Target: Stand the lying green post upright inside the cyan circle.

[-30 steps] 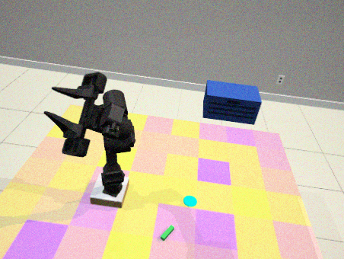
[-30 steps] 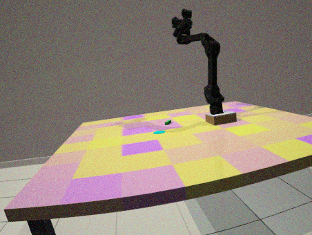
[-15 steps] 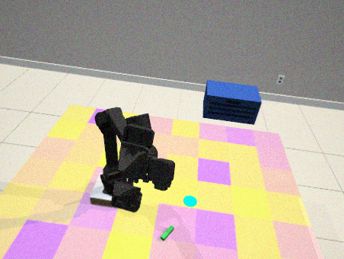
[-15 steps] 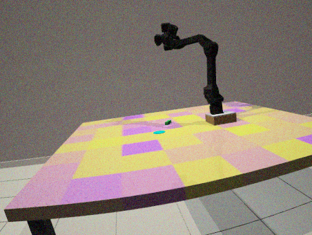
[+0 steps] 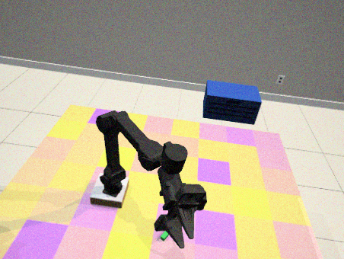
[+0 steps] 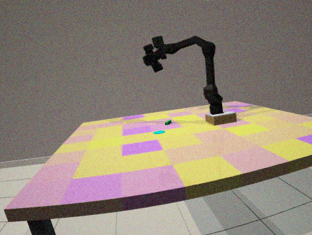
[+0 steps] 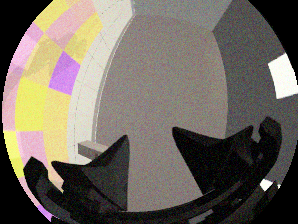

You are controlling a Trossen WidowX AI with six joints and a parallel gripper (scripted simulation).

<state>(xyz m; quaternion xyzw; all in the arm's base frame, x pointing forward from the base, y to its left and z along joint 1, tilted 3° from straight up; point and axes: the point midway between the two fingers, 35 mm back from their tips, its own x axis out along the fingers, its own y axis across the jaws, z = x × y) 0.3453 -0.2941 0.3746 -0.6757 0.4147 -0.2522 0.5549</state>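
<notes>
My gripper tip is 38 cm above the green post, 25 cm to the right of it and 10 cm past it. The rest, counted from my gripper tip: cyan circle (44 cm to the left, 39 cm below, 5 cm behind).
</notes>
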